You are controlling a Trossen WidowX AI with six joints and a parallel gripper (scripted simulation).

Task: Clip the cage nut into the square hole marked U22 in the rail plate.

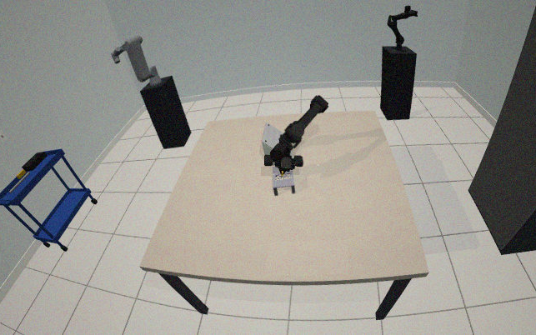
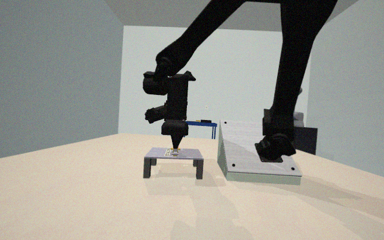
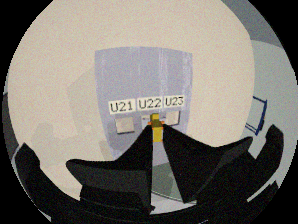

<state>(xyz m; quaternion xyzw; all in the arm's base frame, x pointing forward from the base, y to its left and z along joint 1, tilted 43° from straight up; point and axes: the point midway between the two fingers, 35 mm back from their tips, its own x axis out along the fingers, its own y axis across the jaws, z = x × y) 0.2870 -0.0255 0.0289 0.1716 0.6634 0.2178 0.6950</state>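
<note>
Now: the cage nut 10 mm below my gripper tip.
</note>
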